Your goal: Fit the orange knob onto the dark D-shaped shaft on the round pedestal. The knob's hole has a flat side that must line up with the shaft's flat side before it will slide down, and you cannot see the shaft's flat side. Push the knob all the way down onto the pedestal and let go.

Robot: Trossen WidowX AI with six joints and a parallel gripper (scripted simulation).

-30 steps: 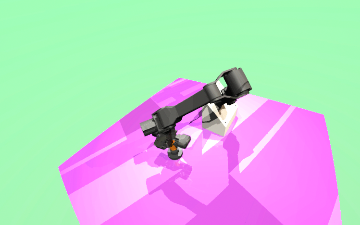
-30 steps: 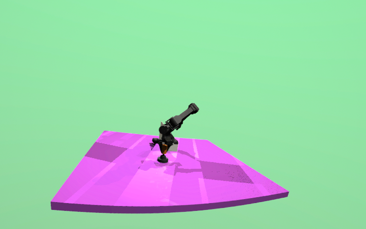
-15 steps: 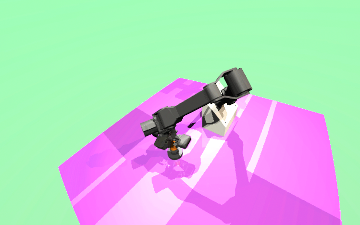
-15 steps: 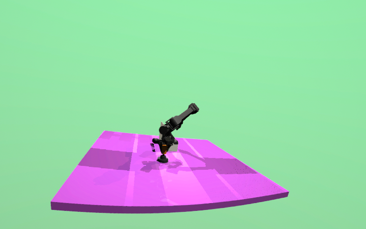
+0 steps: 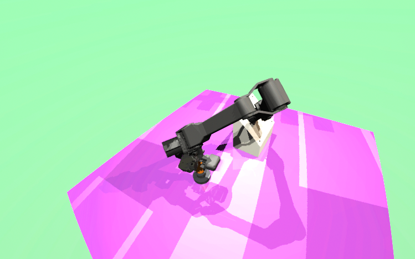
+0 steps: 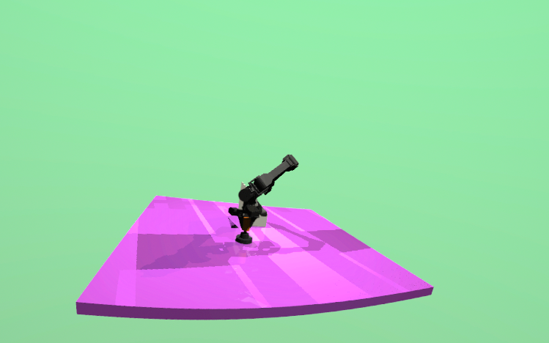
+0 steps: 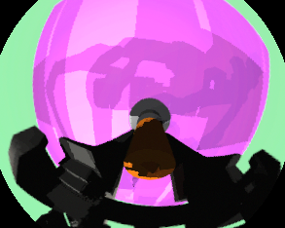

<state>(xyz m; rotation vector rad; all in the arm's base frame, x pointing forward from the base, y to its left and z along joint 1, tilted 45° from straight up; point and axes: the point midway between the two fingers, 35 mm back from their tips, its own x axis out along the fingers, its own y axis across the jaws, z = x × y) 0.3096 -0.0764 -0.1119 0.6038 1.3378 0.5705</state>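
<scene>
Now: the round pedestal 40 mm below my gripper tip. The rest, counted from my gripper tip: orange knob: 20 mm above.
</scene>
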